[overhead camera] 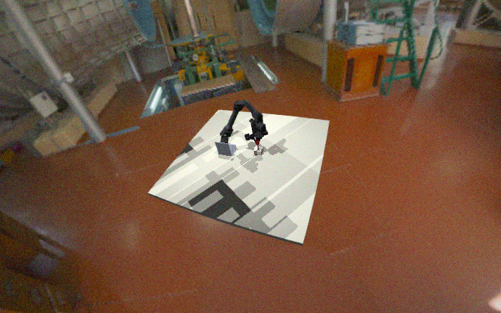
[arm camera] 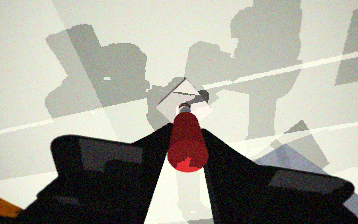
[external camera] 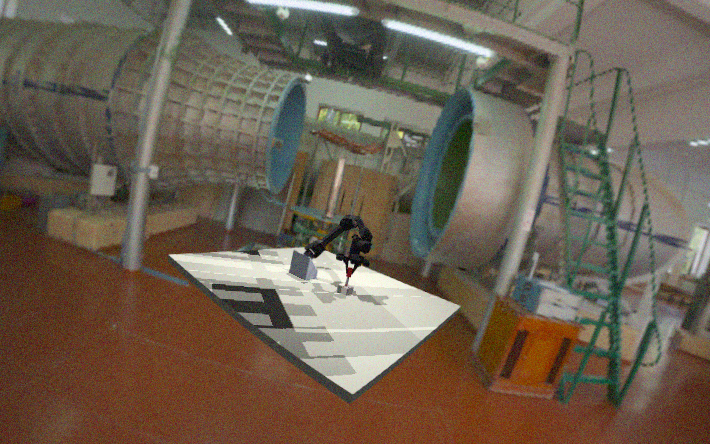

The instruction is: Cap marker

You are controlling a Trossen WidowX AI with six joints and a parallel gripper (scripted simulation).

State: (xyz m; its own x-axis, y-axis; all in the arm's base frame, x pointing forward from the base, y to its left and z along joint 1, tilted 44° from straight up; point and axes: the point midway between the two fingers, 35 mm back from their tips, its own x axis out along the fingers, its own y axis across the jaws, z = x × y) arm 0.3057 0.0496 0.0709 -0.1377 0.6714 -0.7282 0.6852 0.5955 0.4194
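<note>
Now: gripper tip 90 mm above the white block. Also, from my gripper tip: red cap 10 mm above.
</note>
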